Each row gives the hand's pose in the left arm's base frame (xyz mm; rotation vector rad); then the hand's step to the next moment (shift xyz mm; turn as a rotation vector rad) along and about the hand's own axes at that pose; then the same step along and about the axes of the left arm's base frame.
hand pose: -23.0 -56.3 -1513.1 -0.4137 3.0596 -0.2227
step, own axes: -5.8 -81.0 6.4 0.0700 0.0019 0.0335
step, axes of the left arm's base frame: 27.1 -76.6 5.8 -0.0658 -0.0215 -0.0352
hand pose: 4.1 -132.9 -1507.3 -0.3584 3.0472 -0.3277
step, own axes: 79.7 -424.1 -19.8 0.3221 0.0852 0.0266
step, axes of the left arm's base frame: 15.7 -417.8 108.5 -0.3298 -0.0002 -0.0542
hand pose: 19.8 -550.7 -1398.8 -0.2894 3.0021 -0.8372
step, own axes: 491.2 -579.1 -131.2 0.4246 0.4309 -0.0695
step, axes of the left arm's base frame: -389.8 -507.8 429.0 -0.4966 0.3209 -0.1457
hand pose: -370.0 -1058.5 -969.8 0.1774 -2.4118 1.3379
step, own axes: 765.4 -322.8 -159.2 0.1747 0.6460 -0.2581
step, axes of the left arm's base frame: -571.1 13.2 623.8 -0.2786 0.5776 -0.3213
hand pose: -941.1 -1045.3 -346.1 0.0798 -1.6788 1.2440
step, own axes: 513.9 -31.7 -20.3 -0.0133 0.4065 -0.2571
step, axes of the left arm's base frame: -223.0 242.1 396.4 -0.0515 0.3763 -0.2954
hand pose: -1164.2 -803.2 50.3 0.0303 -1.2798 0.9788
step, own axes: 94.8 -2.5 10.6 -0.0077 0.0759 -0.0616
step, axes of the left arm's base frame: -10.5 49.0 81.2 0.0012 0.0743 -0.0640
